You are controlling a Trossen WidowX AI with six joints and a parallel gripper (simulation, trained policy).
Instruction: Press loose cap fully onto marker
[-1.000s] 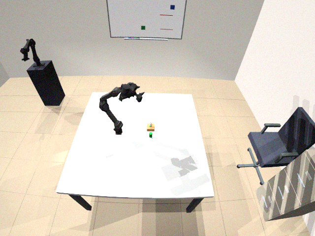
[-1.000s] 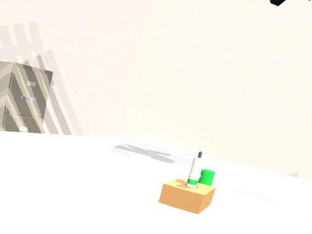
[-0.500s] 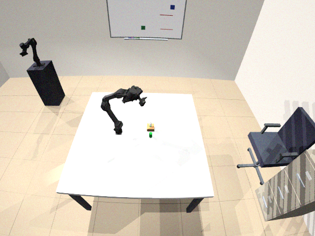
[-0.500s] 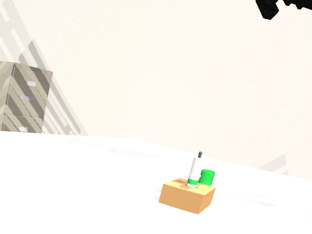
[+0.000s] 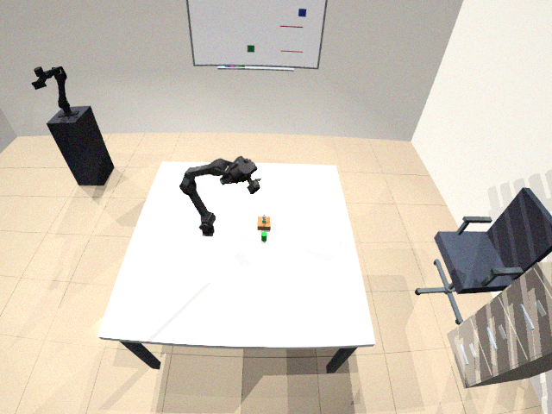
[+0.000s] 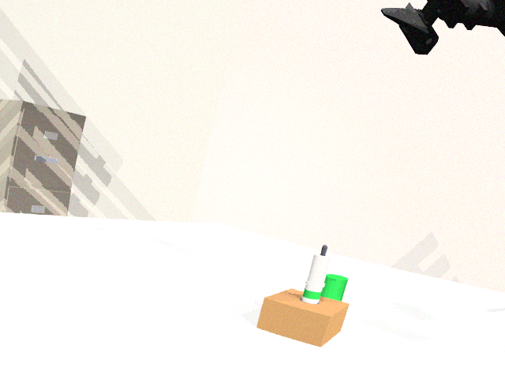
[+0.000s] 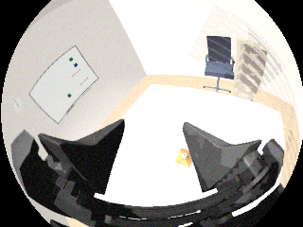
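The green cap is 37 cm below my gripper tip, 11 cm to the right of it and 4 cm ahead of it. From my gripper tip the other things lie so: white marker: 32 cm below, 3 cm ahead, 1 cm to the right; orange holder block: 38 cm below, 3 cm ahead, 1 cm to the right.
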